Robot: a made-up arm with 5 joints.
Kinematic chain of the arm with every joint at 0, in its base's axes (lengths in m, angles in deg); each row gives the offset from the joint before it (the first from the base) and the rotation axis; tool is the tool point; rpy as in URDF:
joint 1: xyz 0 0 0.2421 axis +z
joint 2: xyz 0 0 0 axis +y
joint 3: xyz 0.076 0 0.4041 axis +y
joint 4: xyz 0.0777 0 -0.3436 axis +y
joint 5: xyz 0.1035 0 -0.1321 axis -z
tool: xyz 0 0 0 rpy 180 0 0
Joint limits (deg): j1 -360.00..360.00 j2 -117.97..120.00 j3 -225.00..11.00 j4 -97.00..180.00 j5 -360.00..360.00
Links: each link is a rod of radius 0.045 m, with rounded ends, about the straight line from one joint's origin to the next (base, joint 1, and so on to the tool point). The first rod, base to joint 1, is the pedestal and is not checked.
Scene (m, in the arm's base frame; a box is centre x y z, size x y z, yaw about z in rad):
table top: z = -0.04
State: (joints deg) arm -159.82 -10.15 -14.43 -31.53 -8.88
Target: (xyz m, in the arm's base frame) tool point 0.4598 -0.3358 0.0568
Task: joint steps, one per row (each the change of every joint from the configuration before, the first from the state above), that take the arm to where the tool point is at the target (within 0.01 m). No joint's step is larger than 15 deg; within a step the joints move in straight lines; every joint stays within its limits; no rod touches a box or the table.
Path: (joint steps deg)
1: 13.74 6.05 -3.46 1.03 0.00
2: 13.74 6.05 -3.45 1.02 0.00
3: 13.75 6.04 -3.46 1.03 0.00
4: 13.74 6.05 -3.45 1.02 0.00
5: 13.74 6.05 -3.46 1.03 0.00
6: 13.74 6.05 -3.45 1.02 0.00
7: 13.74 6.04 -3.46 1.03 0.00
8: 13.75 6.05 -3.45 1.02 0.00
9: 13.74 6.05 -3.46 1.03 0.00

